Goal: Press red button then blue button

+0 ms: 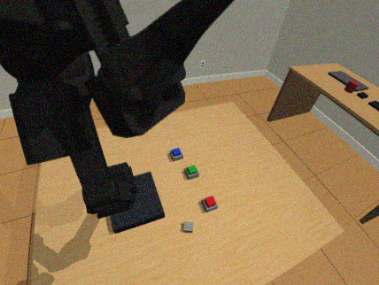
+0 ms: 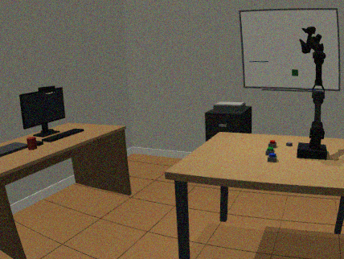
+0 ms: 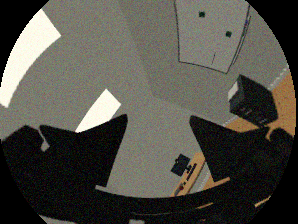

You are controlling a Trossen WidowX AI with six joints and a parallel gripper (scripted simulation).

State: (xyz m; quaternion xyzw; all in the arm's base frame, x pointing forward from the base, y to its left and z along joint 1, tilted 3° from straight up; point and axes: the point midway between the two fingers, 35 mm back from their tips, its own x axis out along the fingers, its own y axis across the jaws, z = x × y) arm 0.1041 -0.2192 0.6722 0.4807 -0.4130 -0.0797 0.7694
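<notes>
The red button is 69 cm below my gripper tip, 18 cm ahead of it and 16 cm to the left of it. Also, from my gripper tip: blue button (69 cm below, 43 cm to the left, 13 cm ahead); then green button (69 cm below, 32 cm to the left, 16 cm ahead); then small grey block (72 cm below, 10 cm to the left, 8 cm ahead).
</notes>
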